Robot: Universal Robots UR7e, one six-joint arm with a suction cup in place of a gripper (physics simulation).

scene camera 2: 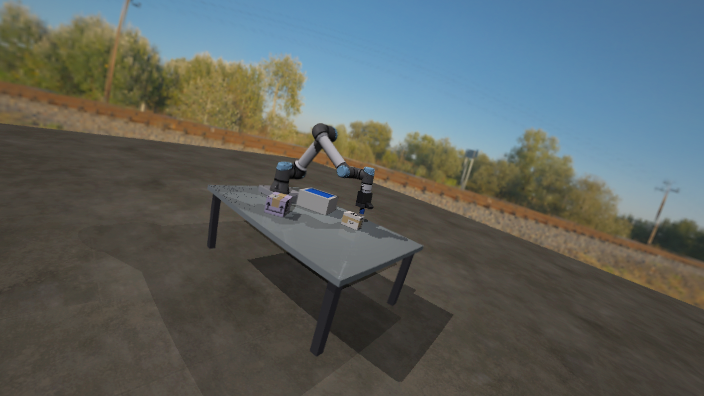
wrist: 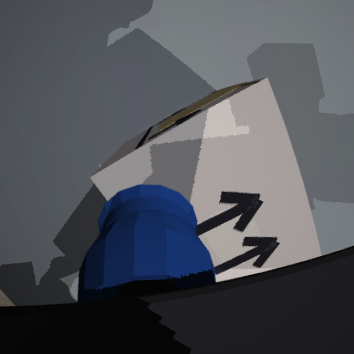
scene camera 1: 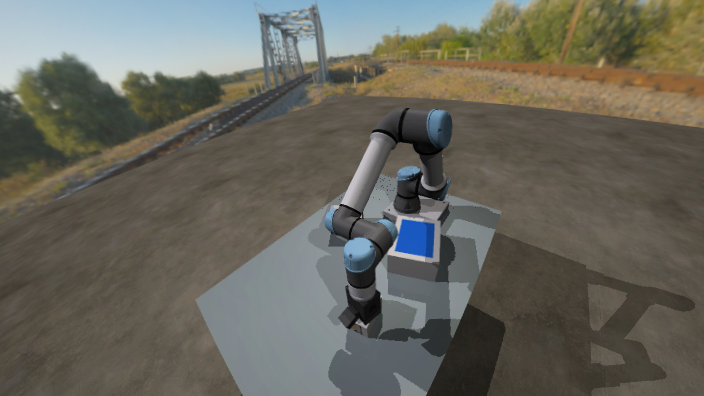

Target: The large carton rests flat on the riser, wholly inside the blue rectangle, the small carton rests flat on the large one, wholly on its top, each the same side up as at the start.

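The small white carton (scene camera 1: 371, 327) (scene camera 2: 351, 221) (wrist: 280, 165) stands flat on the table, its arrow-marked face up. My suction gripper (scene camera 2: 362, 212) (wrist: 147, 205) points down close above one end of that carton. A small gap seems to remain, and the cup holds nothing; in scene camera 1 its tip is hidden. The large purple carton (scene camera 2: 277, 206) with a tan tape strip on top stands on the table beside the riser, largely hidden behind the arm in scene camera 1. The white riser (scene camera 1: 412, 266) (scene camera 2: 314, 202) bears the blue rectangle (scene camera 1: 415, 239) (scene camera 2: 320, 193).
The arm's base (scene camera 1: 392, 210) stands on a grey plate directly behind the riser. The table (scene camera 1: 280, 300) (scene camera 2: 310, 245) has its edges in view in both scene cameras. The arm's shadow falls across the table and small carton.
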